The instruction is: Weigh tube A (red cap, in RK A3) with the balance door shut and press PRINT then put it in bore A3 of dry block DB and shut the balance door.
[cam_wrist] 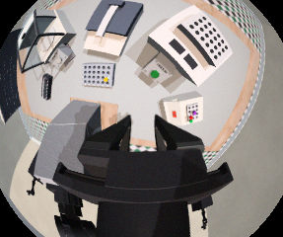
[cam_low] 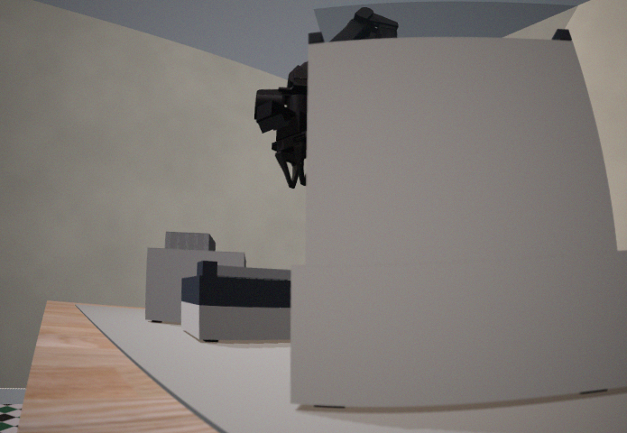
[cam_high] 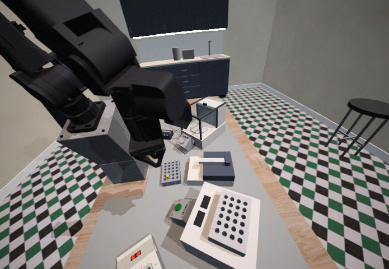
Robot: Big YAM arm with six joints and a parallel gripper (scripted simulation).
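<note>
Right now my hand is 49 cm to the right of the balance door, 21 cm short of it and 8 cm above it. Round my hand: yellow-capped tube (26 cm below, 12 cm to the left, 3 cm behind); then spectrophotometer (22 cm below, 17 cm ahead, 15 cm to the left); then tube rack (27 cm below, 17 cm to the left, 2 cm behind).
</note>
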